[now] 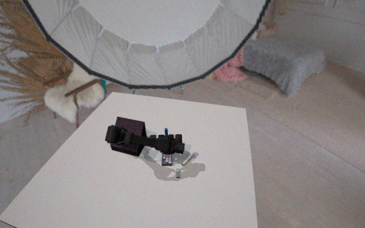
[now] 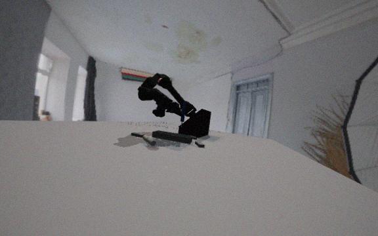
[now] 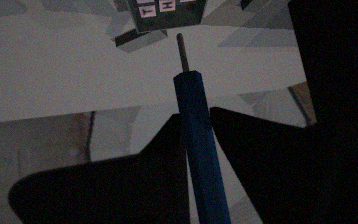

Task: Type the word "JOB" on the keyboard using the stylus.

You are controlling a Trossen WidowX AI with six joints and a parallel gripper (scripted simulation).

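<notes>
Now: gripper tip 11 cm past the grey block, 2 cm to the right of it and 11 cm above it. Also, from my gripper tip: blue stylus (1 cm below); white cylinder (15 cm ahead, 6 cm to the right, 11 cm below).
</notes>
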